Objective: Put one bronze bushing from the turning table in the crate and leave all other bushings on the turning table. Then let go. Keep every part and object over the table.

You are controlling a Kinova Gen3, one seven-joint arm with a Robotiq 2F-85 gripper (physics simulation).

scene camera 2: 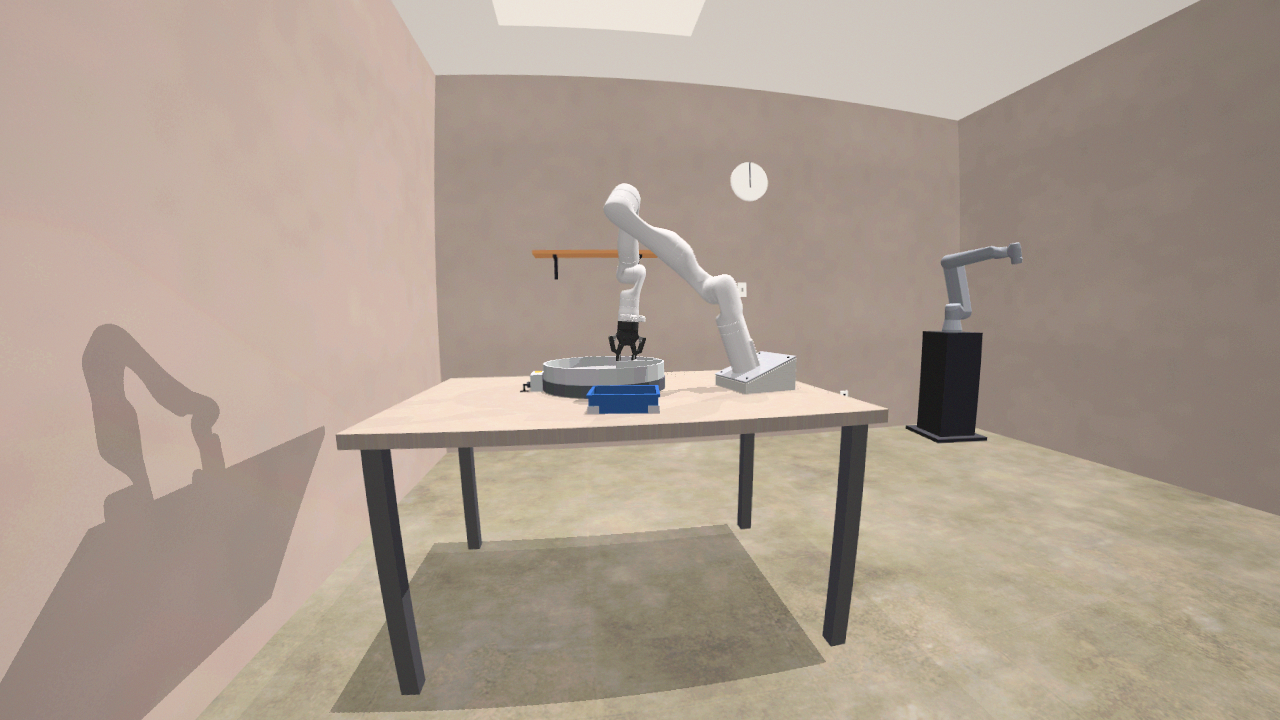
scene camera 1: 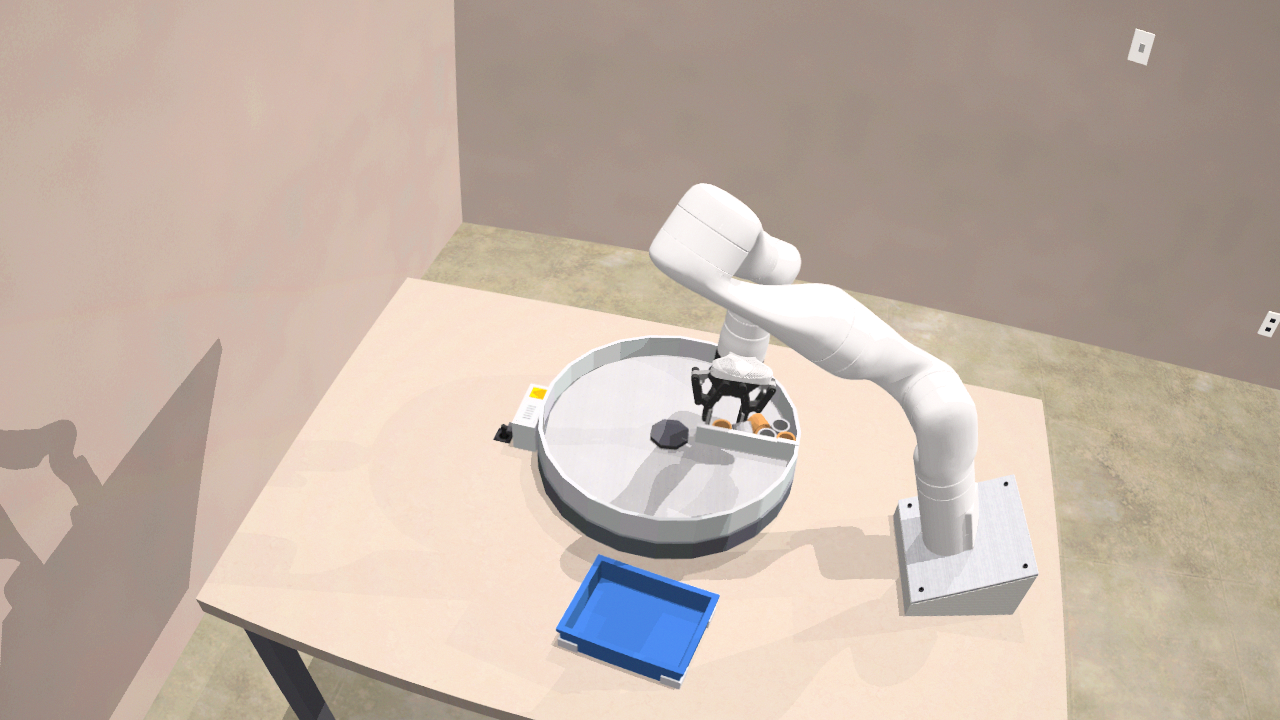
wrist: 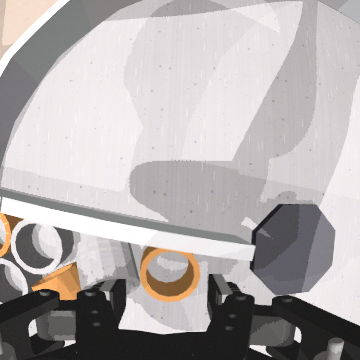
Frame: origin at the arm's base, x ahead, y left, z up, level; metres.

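Seen in the pictures: gripper, fingertip midpoint: (scene camera 1: 722, 423) (wrist: 166, 289); arm's base at its link origin: (scene camera 2: 745, 367) (scene camera 1: 949, 532).
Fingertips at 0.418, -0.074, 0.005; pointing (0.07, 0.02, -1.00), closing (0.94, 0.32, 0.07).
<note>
Pixels of each thing's top centre, then the offset from my fingertips to it, as dx, dy, dz. "pt": a spot on its surface instead.
- second bronze bushing at its top centre: (wrist: 56, 302) (scene camera 1: 759, 418) -0.054, -0.025, +0.011
- grey bushing at its top centre: (wrist: 100, 278) (scene camera 1: 744, 421) -0.035, +0.001, +0.021
- blue crate at its top centre: (scene camera 1: 639, 612) (scene camera 2: 624, 389) -0.019, +0.384, -0.023
- dark hub at its top centre: (wrist: 297, 250) (scene camera 1: 669, 432) +0.074, +0.044, -0.012
- white box at a spot on its surface: (scene camera 1: 528, 419) pt +0.295, +0.116, -0.015
A bronze bushing (scene camera 1: 721, 424) (wrist: 171, 288) stands on end on the turning table (scene camera 1: 666, 528) (scene camera 2: 572, 377) (wrist: 85, 125), close to the divider wall. My gripper (scene camera 1: 725, 419) (scene camera 2: 626, 358) (wrist: 166, 289) is partly open and empty; in the wrist view its fingers lie either side of this bushing. A second bronze bushing (scene camera 1: 759, 422) (wrist: 65, 284) is tipped left of the fingers. A third bronze bushing (scene camera 1: 785, 437) (wrist: 4, 235) shows partly at the wrist view's left edge. A grey bushing (wrist: 102, 260) leans beside the left finger. The blue crate (scene camera 1: 626, 660) (scene camera 2: 623, 404) is empty.
The divider wall (scene camera 1: 747, 441) (wrist: 125, 231) runs from the dark hub (scene camera 1: 669, 434) (wrist: 295, 250) to the rim. More grey bushings (scene camera 1: 780, 424) stand near the rim. A white box (scene camera 1: 528, 419) is at the turning table's left. The arm's base (scene camera 1: 971, 564) stands right.
</note>
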